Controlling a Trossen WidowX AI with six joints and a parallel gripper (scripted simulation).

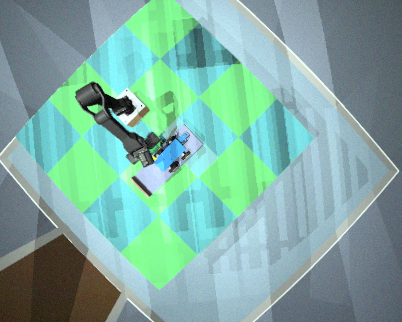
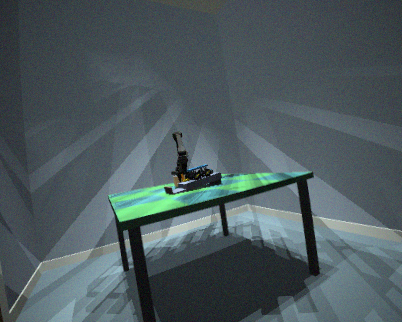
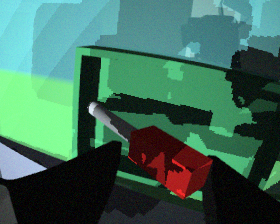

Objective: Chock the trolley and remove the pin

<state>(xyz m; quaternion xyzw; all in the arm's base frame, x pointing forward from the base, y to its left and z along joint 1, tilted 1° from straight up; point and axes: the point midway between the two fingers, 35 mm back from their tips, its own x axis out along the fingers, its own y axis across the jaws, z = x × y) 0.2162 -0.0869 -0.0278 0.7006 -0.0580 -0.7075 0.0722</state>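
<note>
Now: the green tray 5 cm below my gripper tip. Round my gripper tip: yellow chock: 7 cm ahead, 4 cm above; then stop pin: 2 cm to the right, 1 cm below; then ramp: 12 cm ahead, 10 cm to the left, 1 cm above.
</note>
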